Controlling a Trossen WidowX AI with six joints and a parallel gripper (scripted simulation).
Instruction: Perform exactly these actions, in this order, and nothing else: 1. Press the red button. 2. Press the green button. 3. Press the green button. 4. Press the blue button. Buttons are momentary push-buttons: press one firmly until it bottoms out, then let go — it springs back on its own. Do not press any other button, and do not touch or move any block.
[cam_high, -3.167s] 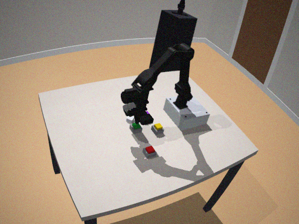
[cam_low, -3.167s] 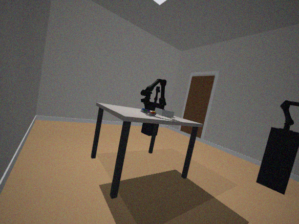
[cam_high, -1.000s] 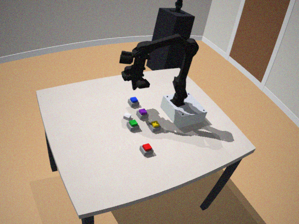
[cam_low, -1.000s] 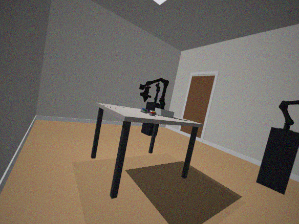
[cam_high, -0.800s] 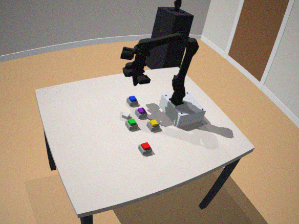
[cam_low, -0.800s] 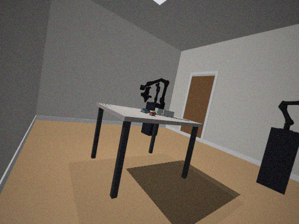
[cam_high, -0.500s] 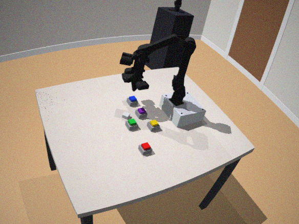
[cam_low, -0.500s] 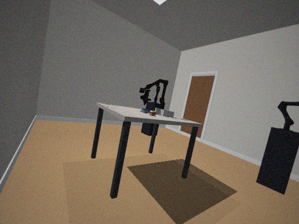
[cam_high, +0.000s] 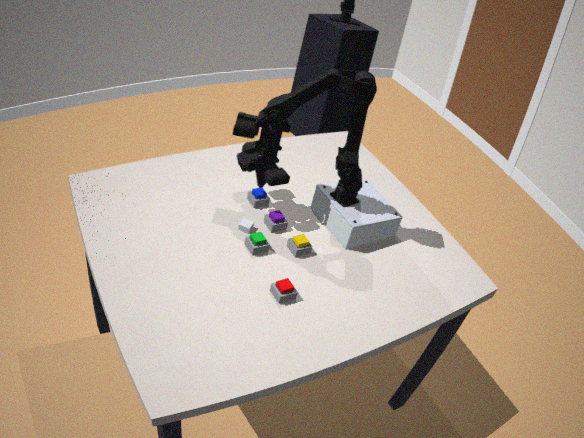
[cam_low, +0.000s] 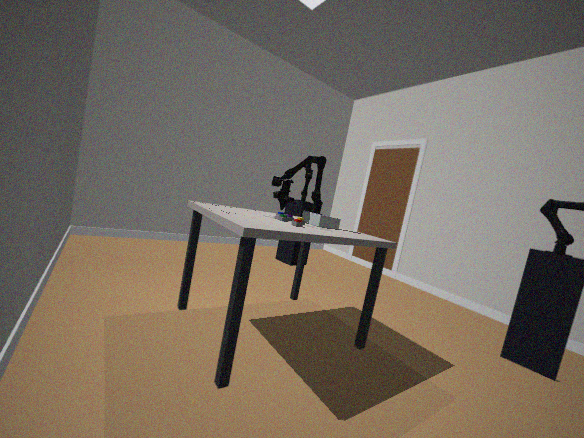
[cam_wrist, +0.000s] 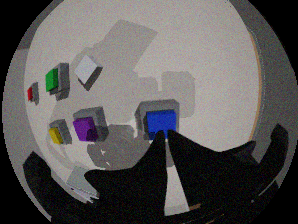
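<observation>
My gripper tip is 2 cm above the blue button. Round my gripper tip: purple button 11 cm to the left, 2 cm below, 1 cm ahead; then green button 16 cm to the left, 11 cm ahead, 2 cm below; then small white block 10 cm ahead, 8 cm to the left, 4 cm below.
</observation>
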